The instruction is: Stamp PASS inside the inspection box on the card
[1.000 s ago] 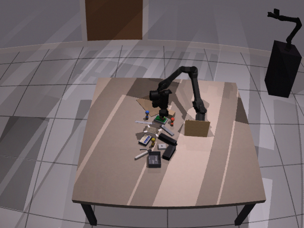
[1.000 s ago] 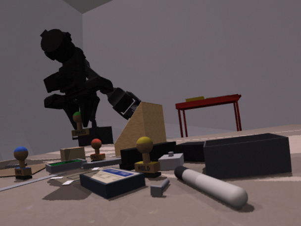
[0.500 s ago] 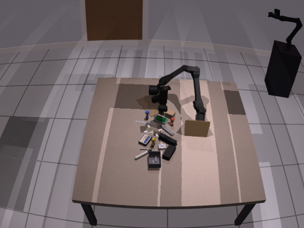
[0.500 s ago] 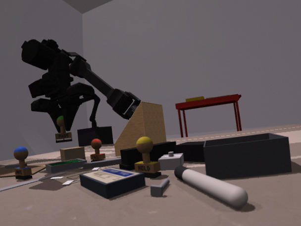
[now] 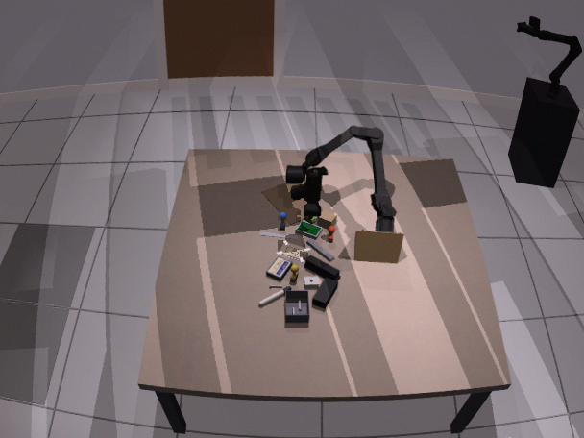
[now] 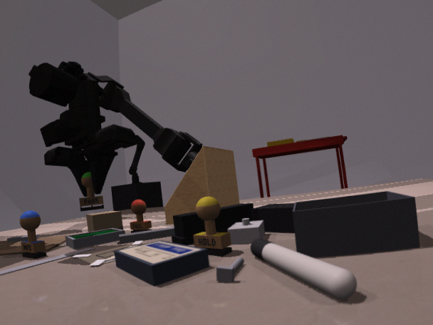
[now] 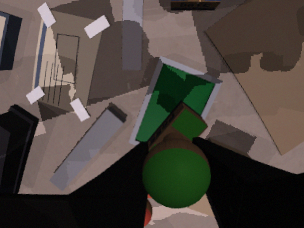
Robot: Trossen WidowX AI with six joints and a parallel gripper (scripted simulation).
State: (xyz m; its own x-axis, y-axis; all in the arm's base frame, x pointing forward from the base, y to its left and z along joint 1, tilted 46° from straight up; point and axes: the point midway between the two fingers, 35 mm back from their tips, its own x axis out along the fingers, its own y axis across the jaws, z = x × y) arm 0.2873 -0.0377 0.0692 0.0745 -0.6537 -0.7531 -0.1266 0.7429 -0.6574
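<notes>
My gripper tip is now 8 cm above the green ink pad. The rest, counted from my gripper tip: red-knobbed stamp: 9 cm behind, 3 cm to the left, 6 cm below; then green-knobbed stamp: 1 cm below; then blue-knobbed stamp: 11 cm ahead, 2 cm to the right, 6 cm below.
</notes>
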